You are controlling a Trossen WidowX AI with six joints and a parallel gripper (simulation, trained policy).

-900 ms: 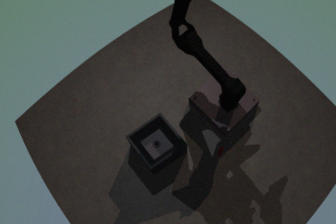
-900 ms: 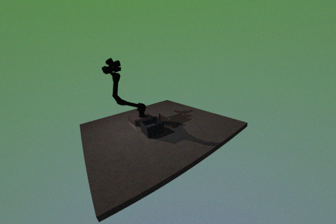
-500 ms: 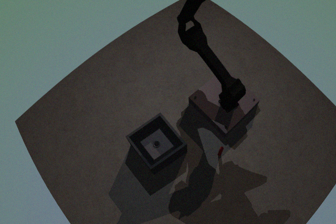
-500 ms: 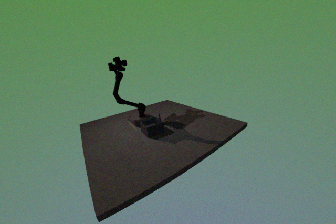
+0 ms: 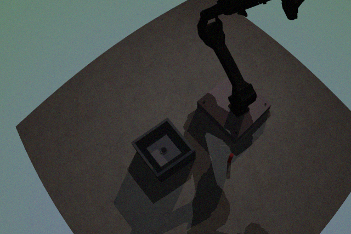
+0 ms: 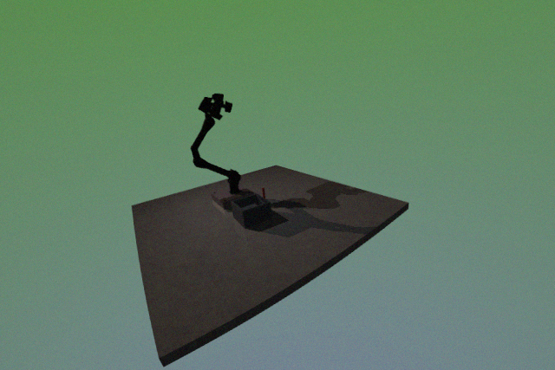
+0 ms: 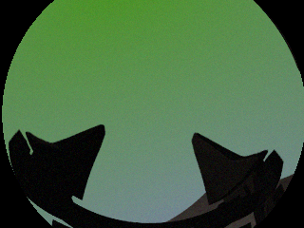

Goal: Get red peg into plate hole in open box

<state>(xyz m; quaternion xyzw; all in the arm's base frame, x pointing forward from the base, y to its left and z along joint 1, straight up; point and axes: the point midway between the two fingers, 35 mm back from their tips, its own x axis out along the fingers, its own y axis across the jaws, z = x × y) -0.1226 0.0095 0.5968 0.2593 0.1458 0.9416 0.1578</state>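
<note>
Now: gripper tip 30 cm short of the red peg, 13 cm to the right of it and 62 cm above it. The rest, counted from my gripper tip: pale plate: 48 cm ahead, 3 cm to the right, 61 cm below; then dark box: 48 cm ahead, 3 cm to the right, 63 cm below.
</note>
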